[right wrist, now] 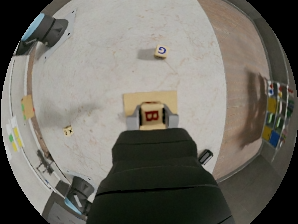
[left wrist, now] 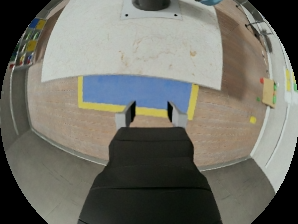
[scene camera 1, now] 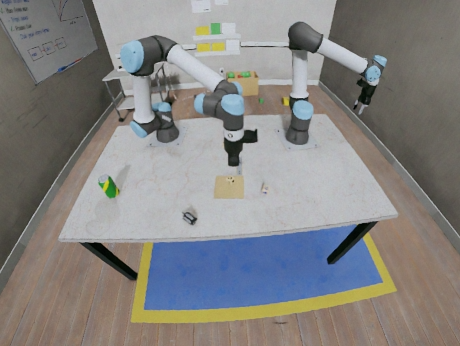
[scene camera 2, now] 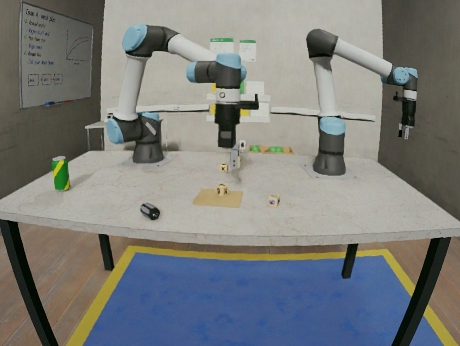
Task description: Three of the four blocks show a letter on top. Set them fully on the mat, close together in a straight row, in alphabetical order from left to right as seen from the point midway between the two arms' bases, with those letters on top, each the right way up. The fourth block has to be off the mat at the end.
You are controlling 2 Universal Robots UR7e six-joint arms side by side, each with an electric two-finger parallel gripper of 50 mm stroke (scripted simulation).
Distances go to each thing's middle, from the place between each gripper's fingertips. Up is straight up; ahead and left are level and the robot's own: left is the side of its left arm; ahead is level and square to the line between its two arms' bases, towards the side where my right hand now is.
The tan mat (right wrist: 131, 100) is 12 cm below my right hand (scene camera 2: 234, 166) and 5 cm to the right of it.
Right now my left hand is 510 mm short of the tan mat, 800 mm to the left of it and 180 mm above it.
